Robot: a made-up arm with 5 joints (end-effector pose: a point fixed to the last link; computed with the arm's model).
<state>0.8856 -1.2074 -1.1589 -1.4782 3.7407</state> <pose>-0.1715 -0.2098 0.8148 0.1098 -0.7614 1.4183</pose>
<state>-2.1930 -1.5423 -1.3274 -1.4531 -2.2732</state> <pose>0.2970 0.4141 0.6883 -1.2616 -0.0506 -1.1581</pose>
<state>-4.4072 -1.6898 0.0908 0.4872 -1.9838</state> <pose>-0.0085 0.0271 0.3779 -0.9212 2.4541 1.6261</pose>
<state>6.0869 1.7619 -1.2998 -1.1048 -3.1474</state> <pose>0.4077 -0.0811 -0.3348 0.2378 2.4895 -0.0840</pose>
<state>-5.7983 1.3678 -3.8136 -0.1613 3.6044</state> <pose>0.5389 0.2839 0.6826 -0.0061 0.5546 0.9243</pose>
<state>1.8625 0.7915 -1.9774 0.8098 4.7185</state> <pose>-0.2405 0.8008 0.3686 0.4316 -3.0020 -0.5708</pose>
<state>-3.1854 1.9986 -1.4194 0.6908 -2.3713</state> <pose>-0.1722 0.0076 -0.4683 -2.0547 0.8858 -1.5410</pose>
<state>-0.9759 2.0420 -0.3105 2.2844 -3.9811</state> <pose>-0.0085 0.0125 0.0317 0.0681 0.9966 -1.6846</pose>
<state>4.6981 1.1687 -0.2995 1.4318 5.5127</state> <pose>-0.0015 -0.1029 0.0239 -0.7911 0.3413 0.7382</pose>
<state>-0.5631 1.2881 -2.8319 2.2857 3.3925</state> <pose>0.6899 -0.4355 0.2536 -0.9519 -2.2083 -0.1454</pose>
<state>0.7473 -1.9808 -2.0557 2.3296 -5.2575</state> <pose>-0.5243 -0.4858 0.3729 -1.5193 0.2129 -1.1116</pose>
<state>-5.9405 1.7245 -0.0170 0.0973 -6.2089</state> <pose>-0.0534 -0.0191 0.0100 1.7523 0.2366 -2.1907</pose>
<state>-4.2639 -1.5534 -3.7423 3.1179 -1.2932</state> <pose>0.2929 -0.6086 0.1343 0.1042 -1.2169 -2.1829</pose>
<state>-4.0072 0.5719 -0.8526 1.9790 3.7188</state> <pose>-0.2652 0.3115 0.1650 1.4597 -1.2839 2.1861</pose>
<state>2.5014 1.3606 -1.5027 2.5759 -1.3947</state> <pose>-0.3911 0.2913 -0.1005 -0.3097 0.7816 -1.9359</pose>
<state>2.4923 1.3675 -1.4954 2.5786 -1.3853</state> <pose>-0.3846 0.2920 -0.1039 -0.2953 0.7659 -1.9403</pose>
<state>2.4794 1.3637 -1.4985 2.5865 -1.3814</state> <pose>-0.3828 0.2984 -0.1012 -0.2889 0.7685 -1.9491</pose>
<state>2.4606 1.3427 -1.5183 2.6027 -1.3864</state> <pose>-0.3880 0.3144 -0.0884 -0.2948 0.8009 -1.9644</pose>
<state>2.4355 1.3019 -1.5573 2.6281 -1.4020</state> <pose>-0.3998 0.3409 -0.0623 -0.3151 0.8686 -1.9857</pose>
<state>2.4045 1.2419 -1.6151 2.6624 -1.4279</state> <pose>-0.4153 0.3770 -0.0205 -0.3497 0.9718 -2.0089</pose>
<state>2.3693 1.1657 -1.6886 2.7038 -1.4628</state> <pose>-0.4300 0.4188 0.0384 -0.3978 1.1060 -2.0280</pose>
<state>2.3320 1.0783 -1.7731 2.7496 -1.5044</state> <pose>-0.4390 0.4608 0.1130 -0.4573 1.2628 -2.0358</pose>
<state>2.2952 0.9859 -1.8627 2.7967 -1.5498</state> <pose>-0.4394 0.4966 0.1986 -0.5249 1.4305 -2.0269</pose>
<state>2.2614 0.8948 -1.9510 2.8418 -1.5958</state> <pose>-0.4309 0.5214 0.2876 -0.5967 1.5959 -1.9996</pose>
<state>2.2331 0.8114 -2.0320 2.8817 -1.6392</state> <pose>-0.4162 0.5337 0.3713 -0.6679 1.7459 -1.9567</pose>
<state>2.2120 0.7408 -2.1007 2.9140 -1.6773</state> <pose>-0.3996 0.5354 0.4426 -0.7337 1.8702 -1.9055</pose>
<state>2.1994 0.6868 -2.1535 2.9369 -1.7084</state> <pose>-0.3856 0.5304 0.4967 -0.7909 1.9623 -1.8556</pose>
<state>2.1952 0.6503 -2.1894 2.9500 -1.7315</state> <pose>-0.3770 0.5232 0.5326 -0.8372 2.0220 -1.8139</pose>
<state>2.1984 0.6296 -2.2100 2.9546 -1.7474</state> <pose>-0.3746 0.5164 0.5527 -0.8732 2.0533 -1.7843</pose>
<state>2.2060 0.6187 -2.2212 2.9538 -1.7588</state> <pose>-0.3763 0.5105 0.5631 -0.9026 2.0676 -1.7632</pose>
